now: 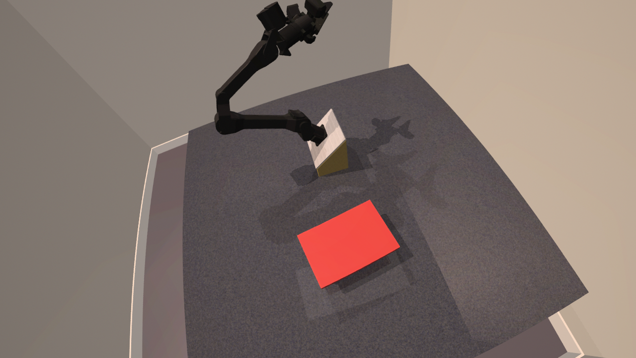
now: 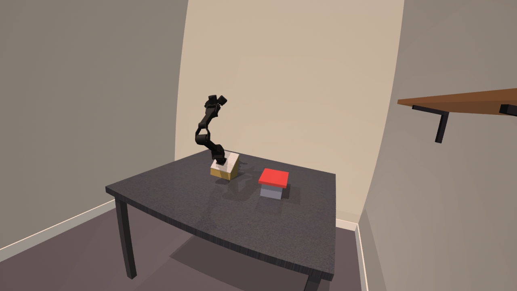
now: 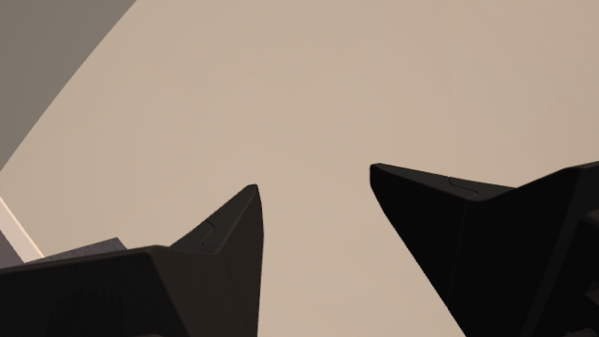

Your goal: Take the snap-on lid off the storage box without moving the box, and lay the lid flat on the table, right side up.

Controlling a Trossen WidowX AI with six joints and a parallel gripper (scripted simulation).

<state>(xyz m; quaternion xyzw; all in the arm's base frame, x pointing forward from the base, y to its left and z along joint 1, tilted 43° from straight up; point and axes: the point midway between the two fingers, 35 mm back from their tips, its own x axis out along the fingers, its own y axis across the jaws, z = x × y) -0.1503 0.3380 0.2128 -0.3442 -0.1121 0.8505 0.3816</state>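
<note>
The red lid is 580 mm ahead of my gripper tip, 150 mm to the right of it and 400 mm below it. Also, from my gripper tip: storage box: 580 mm ahead, 150 mm to the right, 450 mm below.
</note>
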